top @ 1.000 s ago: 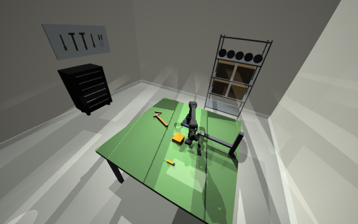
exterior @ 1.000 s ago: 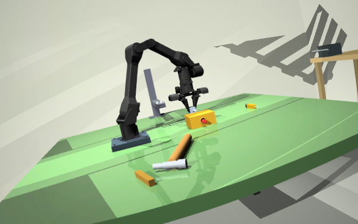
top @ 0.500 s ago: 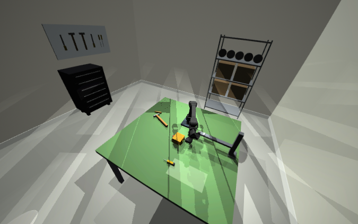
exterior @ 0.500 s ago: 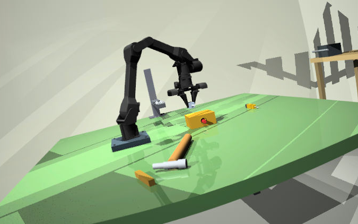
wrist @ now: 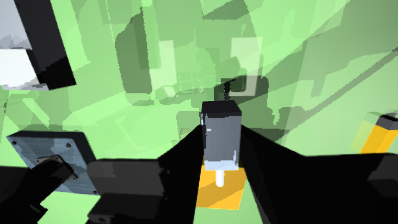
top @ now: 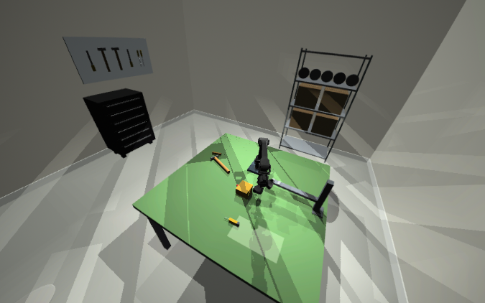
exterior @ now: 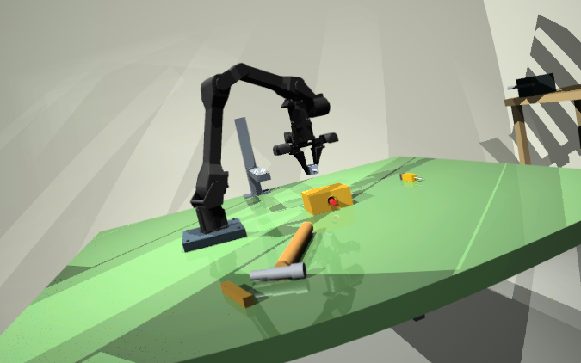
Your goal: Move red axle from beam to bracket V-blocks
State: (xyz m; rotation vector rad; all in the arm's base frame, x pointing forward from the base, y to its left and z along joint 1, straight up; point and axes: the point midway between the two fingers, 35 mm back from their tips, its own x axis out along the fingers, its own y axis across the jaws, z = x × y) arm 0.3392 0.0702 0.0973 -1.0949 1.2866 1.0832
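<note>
The orange beam lies 40 mm behind my gripper tip, 130 mm to the right of it and 60 mm below it. Also, from my gripper tip: small wooden block: 440 mm behind, 540 mm to the right, 80 mm below; then small grey block: 20 mm to the right, 10 mm above; then screwdriver: 250 mm ahead, 130 mm to the right, 80 mm below.
</note>
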